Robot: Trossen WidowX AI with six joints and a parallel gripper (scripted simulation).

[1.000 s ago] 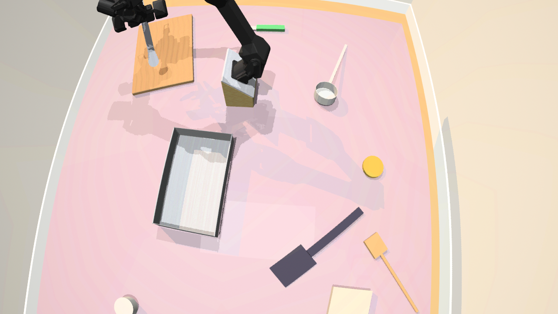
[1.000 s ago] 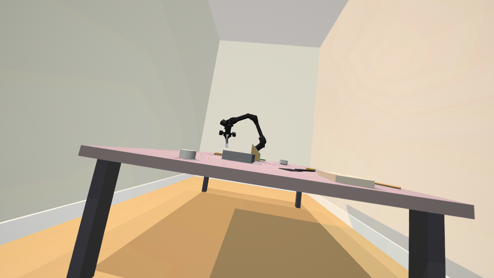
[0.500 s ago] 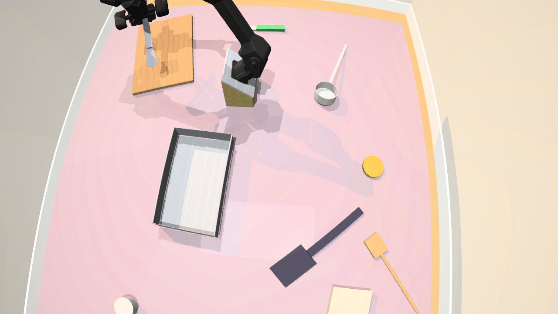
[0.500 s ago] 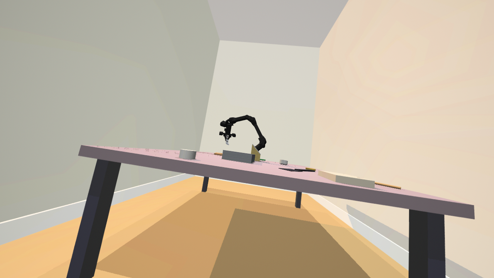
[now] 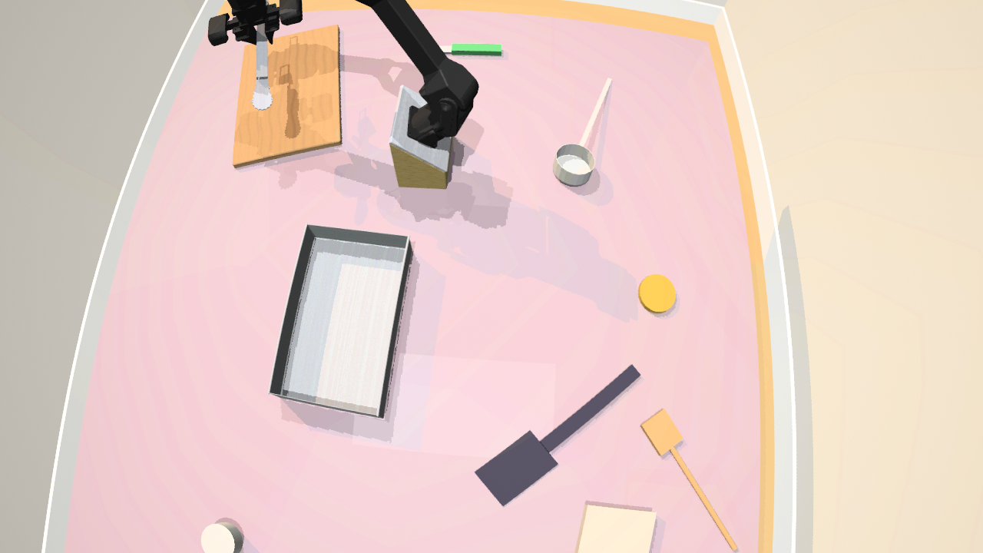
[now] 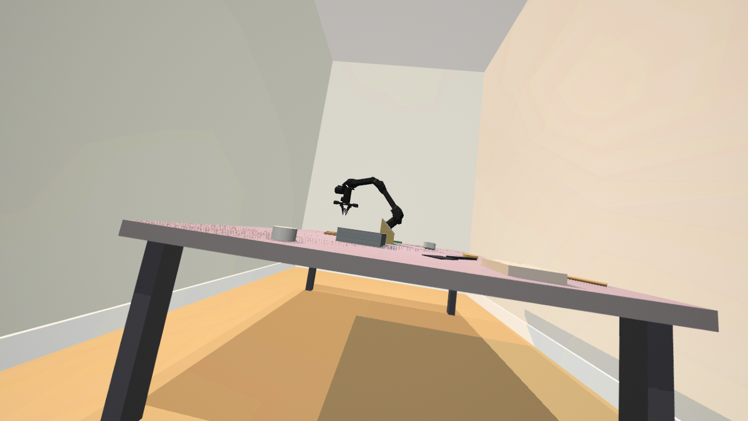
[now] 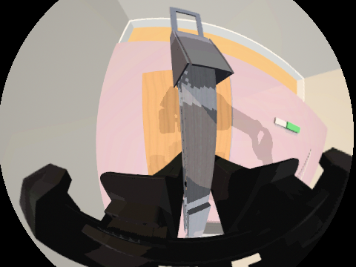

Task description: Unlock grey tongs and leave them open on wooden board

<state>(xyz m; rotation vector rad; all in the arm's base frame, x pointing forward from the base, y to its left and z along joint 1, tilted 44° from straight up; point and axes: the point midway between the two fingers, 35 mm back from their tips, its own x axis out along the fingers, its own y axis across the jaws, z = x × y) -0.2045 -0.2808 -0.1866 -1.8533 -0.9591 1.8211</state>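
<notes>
The wooden board lies 10 mm to the left of my gripper tip and 150 mm below it. The rest, counted from my gripper tip: yellow disc: 470 mm ahead, 750 mm to the left, 150 mm below; green-handled tool: 100 mm behind, 380 mm to the left, 150 mm below; roasting tin: 530 mm ahead, 200 mm to the left, 130 mm below.
</notes>
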